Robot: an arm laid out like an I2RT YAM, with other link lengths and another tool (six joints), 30 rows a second.
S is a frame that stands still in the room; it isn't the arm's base.
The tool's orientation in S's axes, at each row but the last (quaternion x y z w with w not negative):
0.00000 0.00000 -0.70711 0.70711
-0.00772 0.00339 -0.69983 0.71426
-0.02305 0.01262 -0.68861 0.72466
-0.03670 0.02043 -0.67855 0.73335
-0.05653 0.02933 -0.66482 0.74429
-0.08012 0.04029 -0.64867 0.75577
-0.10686 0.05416 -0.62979 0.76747
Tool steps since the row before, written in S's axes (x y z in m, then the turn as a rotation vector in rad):
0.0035 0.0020 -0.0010 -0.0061 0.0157 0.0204
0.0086 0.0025 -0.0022 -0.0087 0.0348 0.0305
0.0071 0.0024 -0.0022 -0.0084 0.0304 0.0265
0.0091 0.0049 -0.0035 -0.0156 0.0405 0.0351
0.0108 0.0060 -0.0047 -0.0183 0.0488 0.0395
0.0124 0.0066 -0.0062 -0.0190 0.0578 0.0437
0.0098 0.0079 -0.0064 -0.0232 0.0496 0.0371
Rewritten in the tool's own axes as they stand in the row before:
-0.0020 0.0035 -0.0010 -0.0157 -0.0061 0.0204
-0.0023 0.0087 -0.0020 -0.0348 -0.0085 0.0306
-0.0021 0.0073 -0.0018 -0.0304 -0.0082 0.0265
-0.0042 0.0097 -0.0026 -0.0409 -0.0153 0.0348
-0.0049 0.0119 -0.0031 -0.0493 -0.0176 0.0392
-0.0049 0.0141 -0.0036 -0.0581 -0.0177 0.0438
-0.0061 0.0123 -0.0033 -0.0513 -0.0217 0.0357

